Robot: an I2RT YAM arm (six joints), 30 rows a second.
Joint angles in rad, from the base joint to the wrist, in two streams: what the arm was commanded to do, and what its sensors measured. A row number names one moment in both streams.
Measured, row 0: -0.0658 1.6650 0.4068 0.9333 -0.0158 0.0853
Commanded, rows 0 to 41: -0.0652 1.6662 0.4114 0.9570 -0.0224 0.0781; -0.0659 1.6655 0.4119 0.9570 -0.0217 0.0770; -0.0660 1.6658 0.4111 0.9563 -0.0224 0.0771; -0.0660 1.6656 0.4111 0.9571 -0.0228 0.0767; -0.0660 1.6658 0.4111 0.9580 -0.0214 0.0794; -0.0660 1.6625 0.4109 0.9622 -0.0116 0.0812; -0.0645 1.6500 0.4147 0.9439 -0.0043 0.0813; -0.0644 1.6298 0.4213 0.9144 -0.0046 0.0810; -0.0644 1.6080 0.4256 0.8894 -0.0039 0.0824; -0.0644 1.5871 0.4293 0.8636 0.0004 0.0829; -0.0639 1.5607 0.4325 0.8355 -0.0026 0.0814; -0.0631 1.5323 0.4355 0.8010 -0.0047 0.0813; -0.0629 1.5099 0.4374 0.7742 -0.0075 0.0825; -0.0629 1.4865 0.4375 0.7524 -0.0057 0.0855; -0.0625 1.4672 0.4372 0.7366 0.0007 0.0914; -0.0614 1.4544 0.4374 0.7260 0.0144 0.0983; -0.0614 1.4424 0.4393 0.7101 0.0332 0.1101; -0.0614 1.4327 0.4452 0.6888 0.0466 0.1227; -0.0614 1.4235 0.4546 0.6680 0.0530 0.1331; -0.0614 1.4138 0.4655 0.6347 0.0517 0.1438; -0.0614 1.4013 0.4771 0.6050 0.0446 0.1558; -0.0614 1.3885 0.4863 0.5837 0.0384 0.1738; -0.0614 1.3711 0.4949 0.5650 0.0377 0.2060; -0.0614 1.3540 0.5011 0.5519 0.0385 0.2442; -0.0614 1.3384 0.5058 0.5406 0.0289 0.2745; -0.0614 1.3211 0.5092 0.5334 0.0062 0.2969; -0.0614 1.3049 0.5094 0.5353 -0.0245 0.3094; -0.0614 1.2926 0.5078 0.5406 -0.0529 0.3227; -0.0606 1.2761 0.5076 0.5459 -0.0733 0.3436; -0.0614 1.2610 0.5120 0.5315 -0.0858 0.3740; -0.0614 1.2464 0.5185 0.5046 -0.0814 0.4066; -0.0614 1.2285 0.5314 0.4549 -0.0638 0.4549; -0.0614 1.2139 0.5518 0.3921 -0.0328 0.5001; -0.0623 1.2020 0.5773 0.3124 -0.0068 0.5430; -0.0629 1.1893 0.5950 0.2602 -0.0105 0.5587; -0.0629 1.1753 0.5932 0.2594 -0.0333 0.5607; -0.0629 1.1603 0.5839 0.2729 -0.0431 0.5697; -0.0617 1.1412 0.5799 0.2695 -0.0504 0.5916; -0.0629 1.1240 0.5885 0.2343 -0.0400 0.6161; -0.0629 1.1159 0.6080 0.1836 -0.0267 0.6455; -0.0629 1.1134 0.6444 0.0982 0.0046 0.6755; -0.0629 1.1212 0.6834 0.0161 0.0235 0.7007
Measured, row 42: -0.0628 1.1255 0.6228 0.2077 -0.0330 0.5823
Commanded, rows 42 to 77: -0.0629 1.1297 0.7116 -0.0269 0.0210 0.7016; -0.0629 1.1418 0.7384 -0.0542 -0.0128 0.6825; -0.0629 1.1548 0.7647 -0.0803 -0.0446 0.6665; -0.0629 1.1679 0.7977 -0.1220 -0.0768 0.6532; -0.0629 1.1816 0.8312 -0.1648 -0.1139 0.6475; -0.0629 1.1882 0.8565 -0.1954 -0.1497 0.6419; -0.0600 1.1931 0.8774 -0.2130 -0.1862 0.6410; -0.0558 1.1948 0.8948 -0.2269 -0.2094 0.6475; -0.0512 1.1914 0.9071 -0.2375 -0.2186 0.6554; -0.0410 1.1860 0.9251 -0.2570 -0.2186 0.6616; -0.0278 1.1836 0.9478 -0.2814 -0.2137 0.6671; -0.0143 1.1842 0.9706 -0.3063 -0.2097 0.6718; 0.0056 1.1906 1.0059 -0.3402 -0.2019 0.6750; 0.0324 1.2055 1.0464 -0.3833 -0.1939 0.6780; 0.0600 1.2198 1.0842 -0.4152 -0.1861 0.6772; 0.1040 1.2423 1.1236 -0.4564 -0.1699 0.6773; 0.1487 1.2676 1.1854 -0.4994 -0.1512 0.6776; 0.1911 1.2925 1.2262 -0.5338 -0.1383 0.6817; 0.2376 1.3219 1.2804 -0.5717 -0.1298 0.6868; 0.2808 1.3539 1.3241 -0.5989 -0.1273 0.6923; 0.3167 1.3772 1.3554 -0.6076 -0.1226 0.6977; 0.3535 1.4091 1.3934 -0.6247 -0.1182 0.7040; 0.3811 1.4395 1.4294 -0.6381 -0.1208 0.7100; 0.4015 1.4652 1.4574 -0.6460 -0.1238 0.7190; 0.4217 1.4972 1.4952 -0.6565 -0.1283 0.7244; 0.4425 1.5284 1.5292 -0.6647 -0.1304 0.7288; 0.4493 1.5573 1.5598 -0.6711 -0.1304 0.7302; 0.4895 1.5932 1.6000 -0.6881 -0.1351 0.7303; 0.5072 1.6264 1.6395 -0.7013 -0.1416 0.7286; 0.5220 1.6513 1.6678 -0.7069 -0.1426 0.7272; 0.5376 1.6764 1.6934 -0.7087 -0.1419 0.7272; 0.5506 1.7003 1.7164 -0.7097 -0.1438 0.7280; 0.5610 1.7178 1.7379 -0.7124 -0.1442 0.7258; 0.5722 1.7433 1.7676 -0.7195 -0.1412 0.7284; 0.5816 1.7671 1.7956 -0.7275 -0.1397 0.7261; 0.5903 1.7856 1.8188 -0.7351 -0.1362 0.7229
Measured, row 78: 0.5732 1.7531 1.7721 -0.6853 -0.1467 0.7143
